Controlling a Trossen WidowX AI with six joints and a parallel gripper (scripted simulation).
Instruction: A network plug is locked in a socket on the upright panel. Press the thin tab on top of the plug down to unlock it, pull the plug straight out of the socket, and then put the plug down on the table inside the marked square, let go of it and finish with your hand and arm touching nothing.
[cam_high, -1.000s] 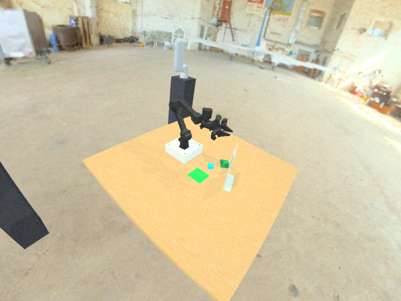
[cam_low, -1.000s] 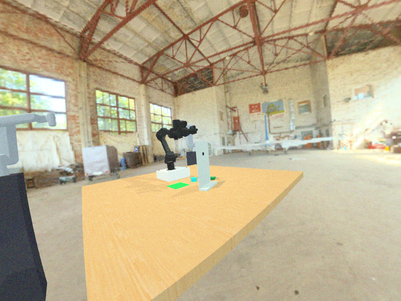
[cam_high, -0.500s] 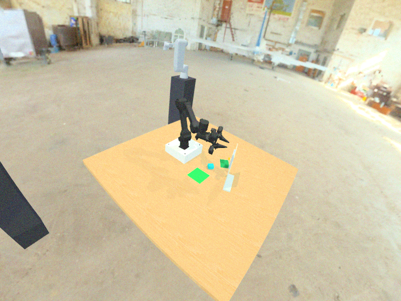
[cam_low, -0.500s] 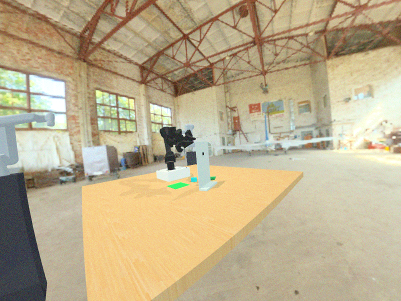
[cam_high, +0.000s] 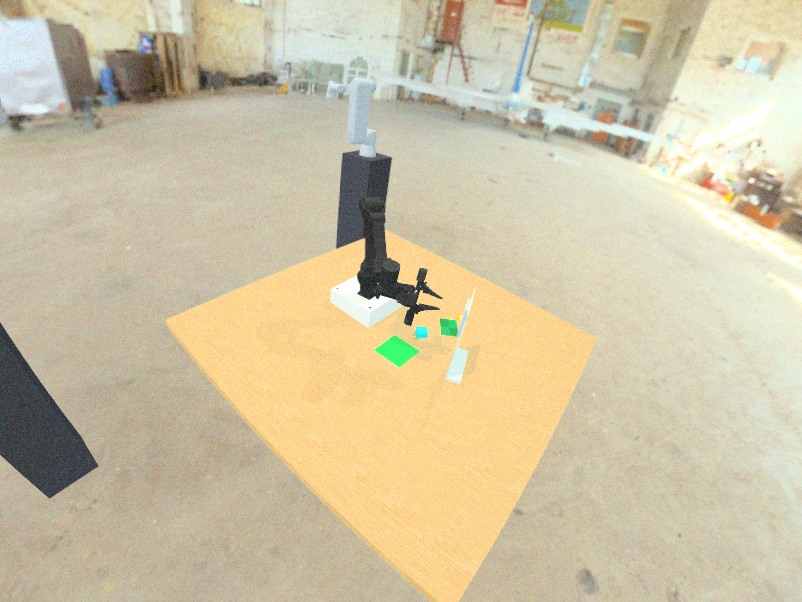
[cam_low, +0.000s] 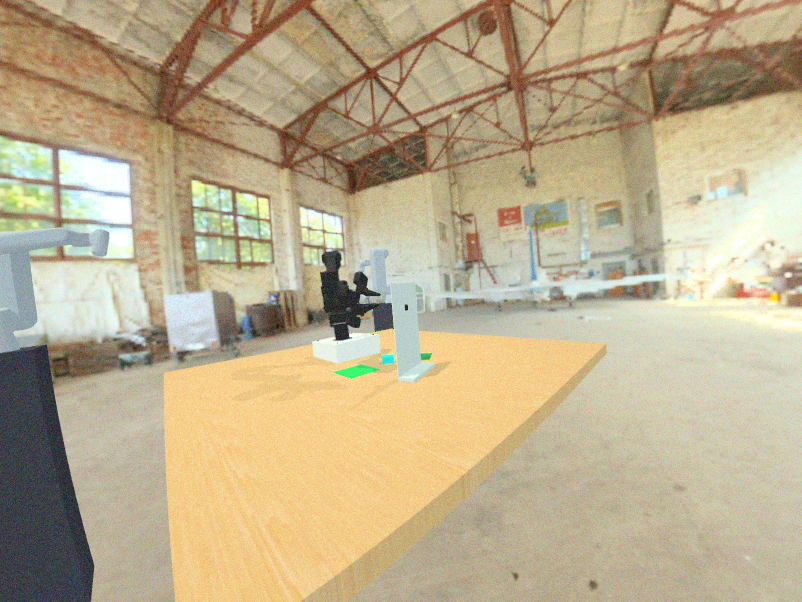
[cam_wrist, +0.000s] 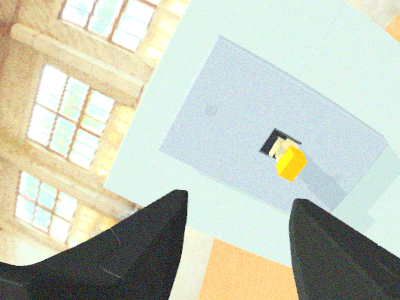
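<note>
Now: the network plug 70 mm ahead of my gripper tip, 30 mm to the left of it and 30 mm below it. Also, from my gripper tip: white upright panel: 90 mm ahead, 30 mm to the left, 110 mm below; then green marked square: 100 mm behind, 50 mm to the right, 240 mm below.
</note>
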